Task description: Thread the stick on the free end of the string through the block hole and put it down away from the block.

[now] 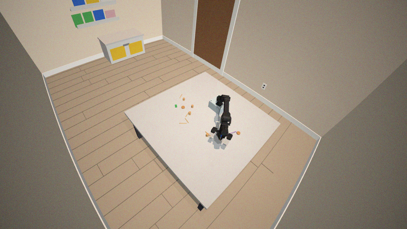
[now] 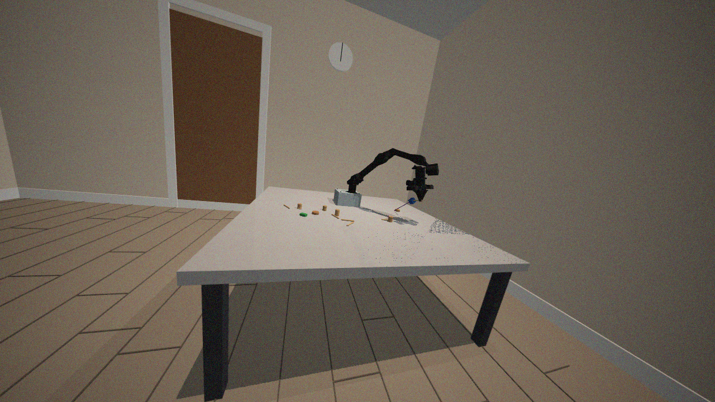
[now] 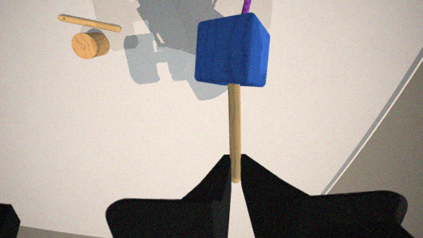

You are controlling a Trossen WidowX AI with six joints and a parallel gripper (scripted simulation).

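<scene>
Now: gripper tip 4 cm past the thin wooden stick. Also, from my gripper tip: purple string 6 cm behind, 1 cm below; then blue wooden block 6 cm behind, 1 cm below; then short round wooden block 6 cm behind, 16 cm to the right, 14 cm below.
</scene>
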